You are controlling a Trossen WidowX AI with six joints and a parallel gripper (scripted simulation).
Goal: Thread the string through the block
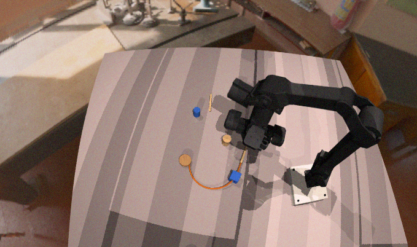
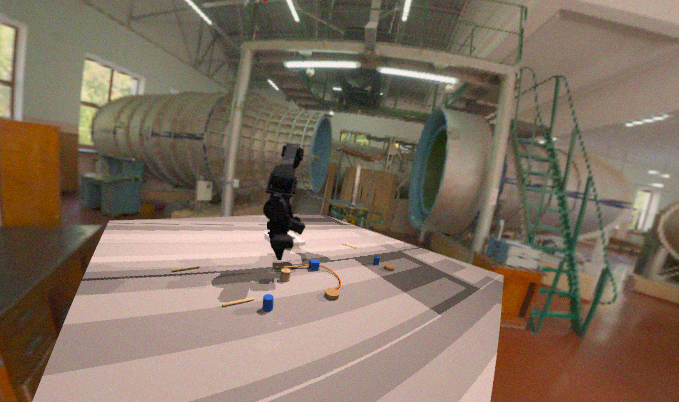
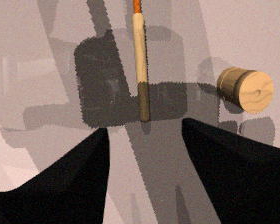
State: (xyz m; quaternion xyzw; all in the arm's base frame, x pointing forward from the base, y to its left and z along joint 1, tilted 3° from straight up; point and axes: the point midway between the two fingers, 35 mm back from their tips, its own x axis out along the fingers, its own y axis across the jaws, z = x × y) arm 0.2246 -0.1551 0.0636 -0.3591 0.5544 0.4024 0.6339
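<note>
Now: gripper tip 2 cm short of the thin wooden stick, 4 cm to the right of it and 4 cm above it. Also, from my gripper tip: blue cube (6 cm ahead, 11 cm to the left, 3 cm below); then round wooden button (21 cm ahead, 4 cm to the left, 4 cm below); then short wooden cylinder (7 cm ahead, 2 cm to the right, 3 cm below).
</note>
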